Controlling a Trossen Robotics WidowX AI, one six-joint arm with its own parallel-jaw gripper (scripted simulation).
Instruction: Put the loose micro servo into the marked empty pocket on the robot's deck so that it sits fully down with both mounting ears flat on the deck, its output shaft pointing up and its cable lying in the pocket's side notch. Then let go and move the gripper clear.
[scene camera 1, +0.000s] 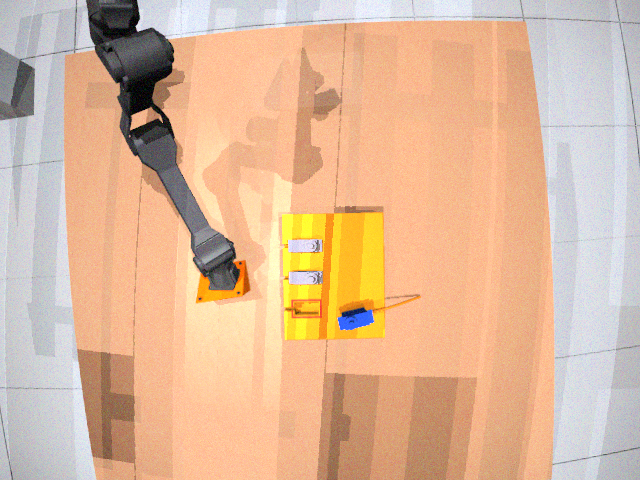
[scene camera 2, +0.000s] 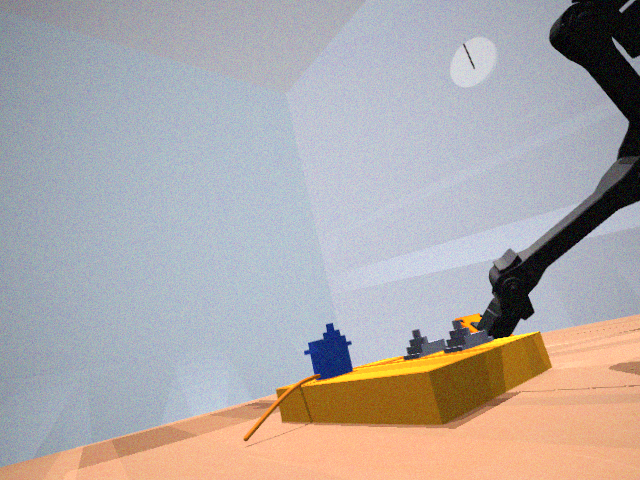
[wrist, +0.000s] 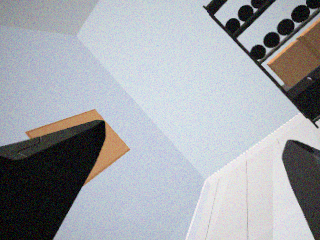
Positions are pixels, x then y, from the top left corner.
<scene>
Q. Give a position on a blue micro servo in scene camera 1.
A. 355, 318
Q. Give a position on a blue micro servo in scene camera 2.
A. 330, 357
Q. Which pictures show the gripper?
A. The wrist view only.
</scene>
